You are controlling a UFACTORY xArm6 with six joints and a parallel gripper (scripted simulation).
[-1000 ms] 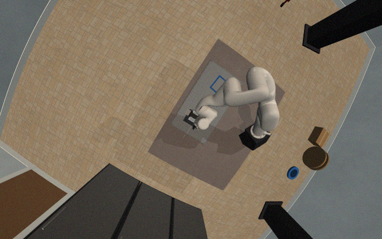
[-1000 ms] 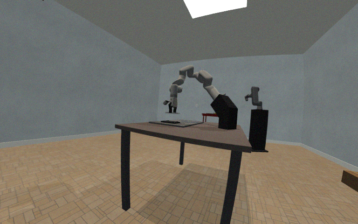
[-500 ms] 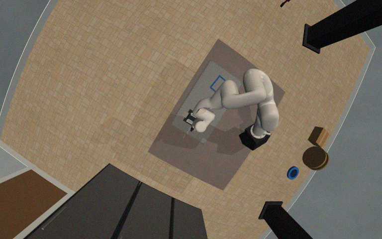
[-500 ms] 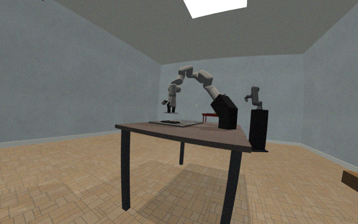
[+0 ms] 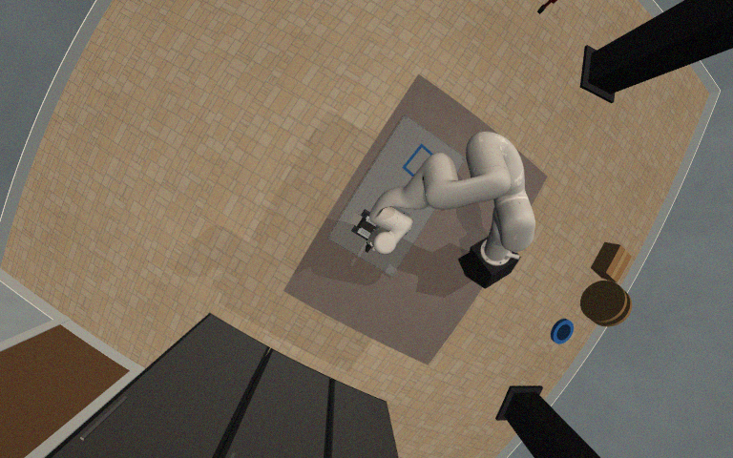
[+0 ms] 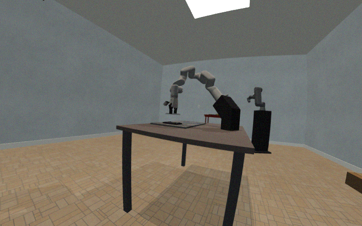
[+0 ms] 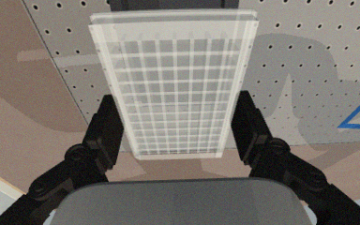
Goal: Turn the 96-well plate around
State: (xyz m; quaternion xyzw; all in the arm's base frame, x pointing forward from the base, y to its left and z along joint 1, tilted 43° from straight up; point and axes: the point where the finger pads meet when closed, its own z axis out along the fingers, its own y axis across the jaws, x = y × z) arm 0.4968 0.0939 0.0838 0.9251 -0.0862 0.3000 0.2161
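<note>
My hand is 10 cm above the dark plate nest N1. Round my hand: A1 corner mark (5 cm behind, 8 cm to the left, 10 cm below); 96-well plate (1 cm below).
</note>
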